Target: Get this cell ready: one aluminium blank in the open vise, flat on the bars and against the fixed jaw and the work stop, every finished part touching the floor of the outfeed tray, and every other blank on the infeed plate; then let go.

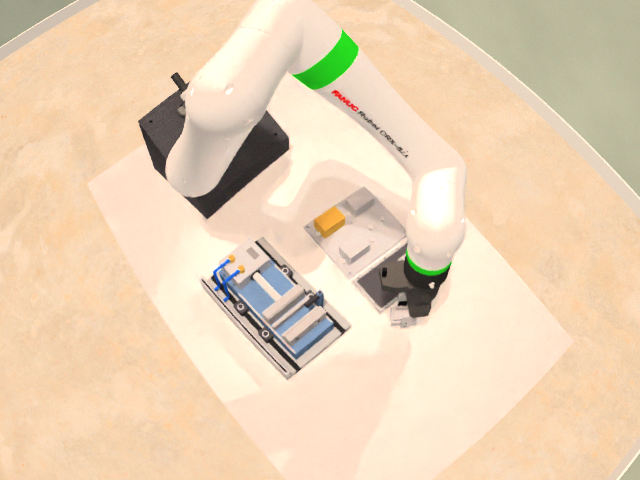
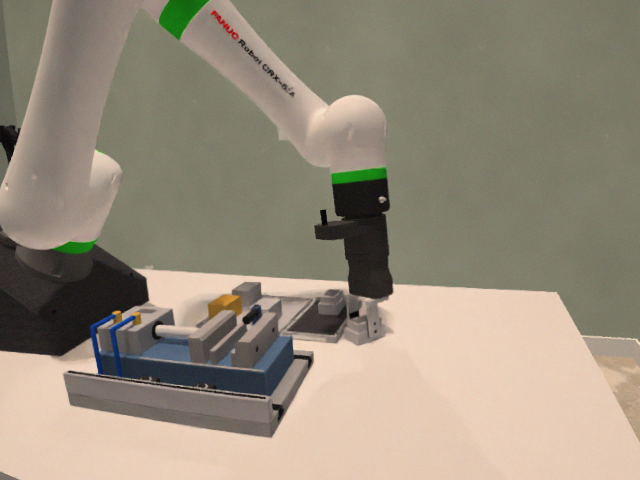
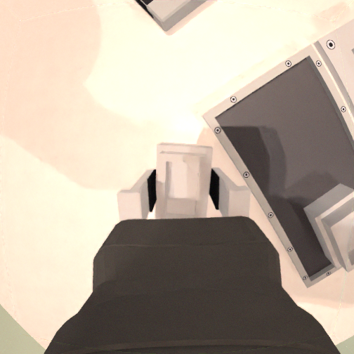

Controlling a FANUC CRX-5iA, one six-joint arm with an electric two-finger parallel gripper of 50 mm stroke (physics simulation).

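Frame: origin at the arm's base, x down, y ahead, z right, level; centimetres.
Seen in the pictures: gripper, between the fingertips: [image 1: 403, 316] [image 2: 364, 333]; arm's base, origin of its link: [image 2: 54, 260].
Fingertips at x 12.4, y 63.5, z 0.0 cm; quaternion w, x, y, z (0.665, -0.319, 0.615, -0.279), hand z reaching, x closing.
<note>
Pixels of each thing's top centre, then the offset from my fingertips to it. "spot": a spot on its surface instead.
- infeed plate, centre of its top: [image 2: 257, 310] [image 1: 357, 229] dx +0.1, dy -22.8, dz -8.9 cm
- vise, centre of its top: [image 2: 189, 320] [image 1: 270, 291] dx -9.0, dy -22.2, dz +18.5 cm
- work stop, a spot on its surface: [image 2: 253, 314] [image 1: 313, 302] spot: dx -8.4, dy -14.5, dz +13.8 cm
- orange block, centre of its top: [image 2: 224, 300] [image 1: 329, 218] dx -3.5, dy -28.0, dz -5.0 cm
My gripper [image 1: 404, 316] [image 2: 364, 324] [image 3: 182, 181] is shut on a grey finished part [image 2: 355, 333] [image 3: 183, 175] with a pocketed top, low at the table just outside the outfeed tray [image 1: 381, 309] [image 2: 310, 337] [image 3: 258, 195]. Another grey finished part [image 2: 329, 308] [image 3: 342, 220] is in the tray's corner; its underside is hidden. Two grey blanks [image 1: 359, 201] [image 1: 354, 250] rest on the infeed plate [image 1: 379, 211]. The vise [image 1: 281, 307] [image 2: 191, 369] is open, with a grey bar between its jaws; no blank shows there. The work stop [image 1: 320, 298] [image 2: 253, 314] is at its side.
An orange block [image 1: 329, 221] [image 2: 224, 307] sits at a corner of the infeed plate. The plate adjoins the outfeed tray. Blue hoses [image 1: 223, 281] [image 2: 103, 341] stand up at the vise's far end from the fixed jaw [image 1: 305, 324] [image 2: 255, 341].
</note>
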